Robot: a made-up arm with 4 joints.
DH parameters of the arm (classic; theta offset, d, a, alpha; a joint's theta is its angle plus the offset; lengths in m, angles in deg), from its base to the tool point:
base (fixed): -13.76 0 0.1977 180
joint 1: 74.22 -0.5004 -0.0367 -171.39
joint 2: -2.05 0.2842 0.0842 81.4
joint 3: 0.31 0.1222 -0.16 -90
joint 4: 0 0.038 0.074 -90
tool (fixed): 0 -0.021 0 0
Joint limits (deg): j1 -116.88..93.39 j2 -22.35..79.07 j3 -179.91..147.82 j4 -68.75..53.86
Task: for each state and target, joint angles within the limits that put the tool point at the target. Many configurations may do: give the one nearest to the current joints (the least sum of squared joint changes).
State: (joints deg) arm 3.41 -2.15 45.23 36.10
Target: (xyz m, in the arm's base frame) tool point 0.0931 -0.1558 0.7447
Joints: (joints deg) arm -39.33 27.69 49.07 20.65
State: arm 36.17 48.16 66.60 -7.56
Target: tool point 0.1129 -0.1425 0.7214
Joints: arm 19.15 72.55 83.56 4.91
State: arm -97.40 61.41 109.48 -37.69
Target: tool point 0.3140 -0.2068 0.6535
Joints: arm -67.27 58.45 89.72 -65.33
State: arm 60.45 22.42 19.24 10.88
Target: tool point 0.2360 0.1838 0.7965
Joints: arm 80.78 -4.79 11.70 -33.01
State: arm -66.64 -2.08 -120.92 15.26
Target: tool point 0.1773 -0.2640 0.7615
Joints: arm -53.17 -9.78 -165.23 24.31
